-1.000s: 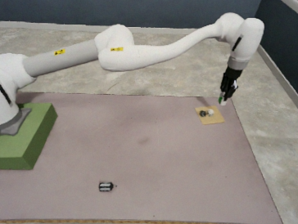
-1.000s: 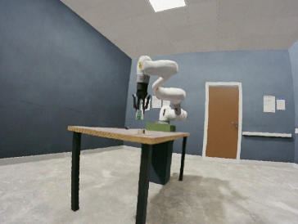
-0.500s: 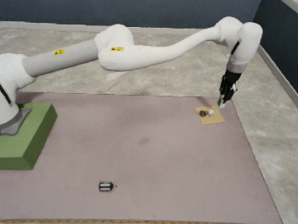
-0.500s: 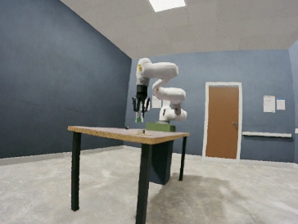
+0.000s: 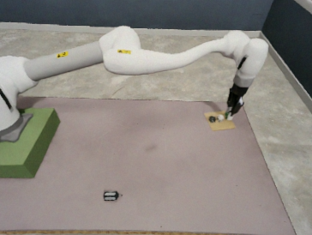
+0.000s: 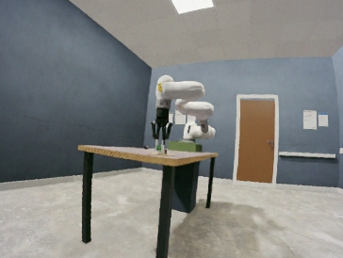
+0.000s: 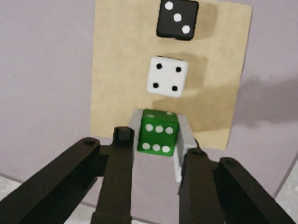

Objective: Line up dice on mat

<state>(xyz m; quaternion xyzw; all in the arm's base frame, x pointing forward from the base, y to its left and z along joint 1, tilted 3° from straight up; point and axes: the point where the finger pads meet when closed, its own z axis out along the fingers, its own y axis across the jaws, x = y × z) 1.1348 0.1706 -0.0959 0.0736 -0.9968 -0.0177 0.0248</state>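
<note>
The white die lies 4 cm behind my hand, 1 cm to the right of it and 4 cm below it. The rest, counted from my hand: mat 5 cm behind, 1 cm to the right, 5 cm below; black die 9 cm behind, 1 cm to the right, 4 cm below; green die 2 cm below.
</note>
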